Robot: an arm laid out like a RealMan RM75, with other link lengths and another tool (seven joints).
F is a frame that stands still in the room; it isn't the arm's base.
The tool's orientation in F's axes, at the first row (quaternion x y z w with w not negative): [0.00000 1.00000 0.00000 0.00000]
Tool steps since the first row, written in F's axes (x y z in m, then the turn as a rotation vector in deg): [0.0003 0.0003 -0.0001 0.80 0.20 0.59]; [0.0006 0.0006 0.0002 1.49 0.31 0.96]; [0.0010 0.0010 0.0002 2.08 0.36 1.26]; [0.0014 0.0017 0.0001 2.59 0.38 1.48]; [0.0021 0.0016 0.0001 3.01 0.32 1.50]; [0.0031 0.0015 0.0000 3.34 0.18 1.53]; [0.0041 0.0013 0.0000 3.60 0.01 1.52]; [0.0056 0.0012 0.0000 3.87 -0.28 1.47]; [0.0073 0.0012 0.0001 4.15 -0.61 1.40]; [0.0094 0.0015 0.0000 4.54 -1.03 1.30]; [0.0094 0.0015 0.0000 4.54 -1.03 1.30]
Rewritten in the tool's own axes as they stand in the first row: [-0.0003 0.0003 0.0001 -0.80 0.20 -0.59]; [-0.0006 0.0006 -0.0002 -1.49 0.31 -0.96]; [-0.0010 0.0010 -0.0002 -2.08 0.36 -1.26]; [-0.0014 0.0017 -0.0001 -2.59 0.38 -1.48]; [-0.0021 0.0016 -0.0001 -3.01 0.32 -1.50]; [-0.0031 0.0015 0.0000 -3.34 0.18 -1.53]; [-0.0041 0.0013 0.0000 -3.60 0.01 -1.52]; [-0.0056 0.0012 0.0000 -3.87 -0.28 -1.47]; [-0.0073 0.0012 -0.0001 -4.15 -0.61 -1.40]; [-0.0094 0.0015 0.0000 -4.54 -1.03 -1.30]; [-0.0094 0.0015 0.0000 -4.54 -1.03 -1.30]
